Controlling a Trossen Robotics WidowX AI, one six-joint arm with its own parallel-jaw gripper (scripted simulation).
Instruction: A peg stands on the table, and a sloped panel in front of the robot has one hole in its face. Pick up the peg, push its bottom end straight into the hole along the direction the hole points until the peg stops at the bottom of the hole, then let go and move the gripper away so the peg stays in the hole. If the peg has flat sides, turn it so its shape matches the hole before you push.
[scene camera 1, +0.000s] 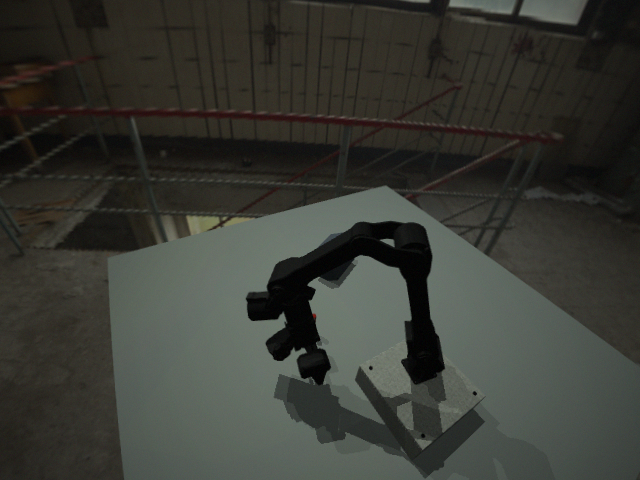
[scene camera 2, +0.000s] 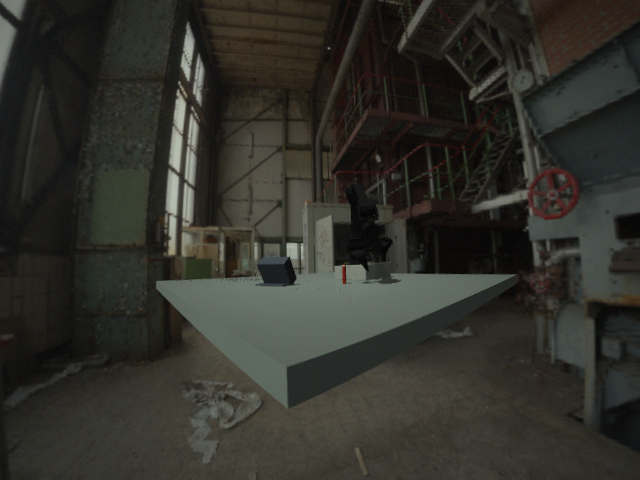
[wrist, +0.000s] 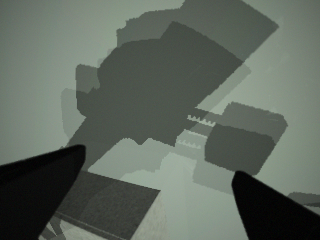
My gripper (scene camera 1: 316, 370) is open and holds nothing. I also see a panel (scene camera 2: 278, 270).
My gripper shows as well in the wrist view (wrist: 161, 165).
